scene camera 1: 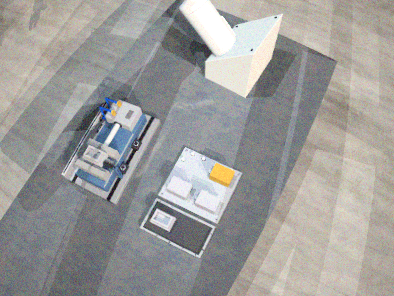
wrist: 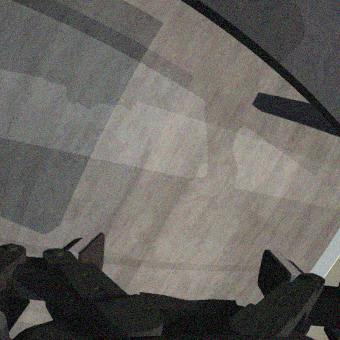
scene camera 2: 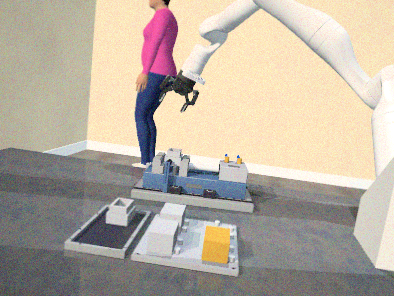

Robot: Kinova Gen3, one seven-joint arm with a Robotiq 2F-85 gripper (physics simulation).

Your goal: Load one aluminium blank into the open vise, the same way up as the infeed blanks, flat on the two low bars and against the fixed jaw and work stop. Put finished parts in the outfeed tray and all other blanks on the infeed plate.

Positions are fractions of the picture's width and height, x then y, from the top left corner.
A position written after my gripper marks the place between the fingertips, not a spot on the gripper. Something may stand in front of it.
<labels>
my gripper: wrist 0.54, 0.76; scene camera 2 0.43, 0.36; not seen in scene camera 1 (out of frame)
</labels>
